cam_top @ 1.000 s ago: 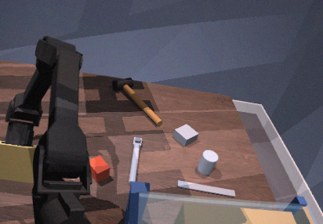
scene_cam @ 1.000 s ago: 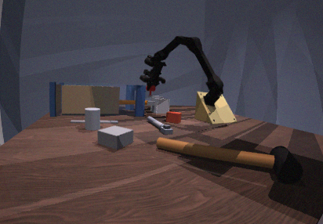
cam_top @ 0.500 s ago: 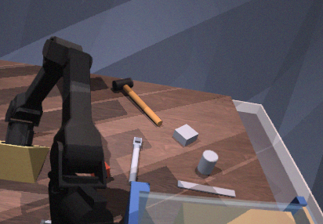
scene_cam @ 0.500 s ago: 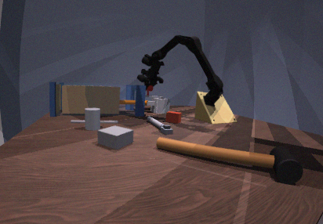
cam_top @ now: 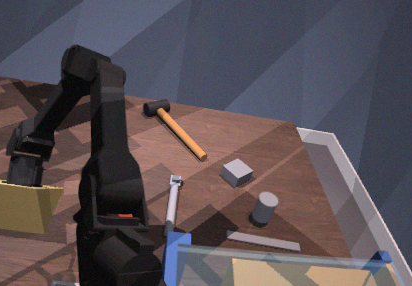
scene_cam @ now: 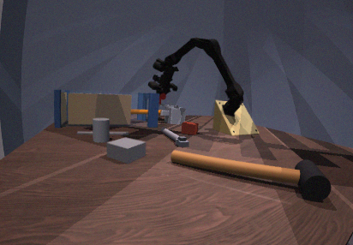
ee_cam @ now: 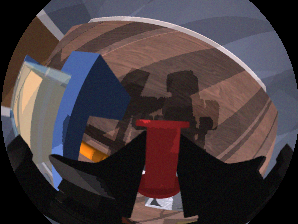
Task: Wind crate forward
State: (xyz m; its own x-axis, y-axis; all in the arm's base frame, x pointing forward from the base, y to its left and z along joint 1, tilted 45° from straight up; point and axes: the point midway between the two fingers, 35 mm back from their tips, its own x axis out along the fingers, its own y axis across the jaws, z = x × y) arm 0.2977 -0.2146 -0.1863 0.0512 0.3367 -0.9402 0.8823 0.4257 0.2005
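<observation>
My gripper tip is now 40 mm past the winch handle, 40 mm to the right of it and 30 mm above it. Round my gripper tip: flat grey bar 290 mm ahead, 380 mm to the left, 130 mm below; grey winch 100 mm behind, 60 mm to the left, 100 mm below; red grip 10 mm behind, 10 mm to the left.
</observation>
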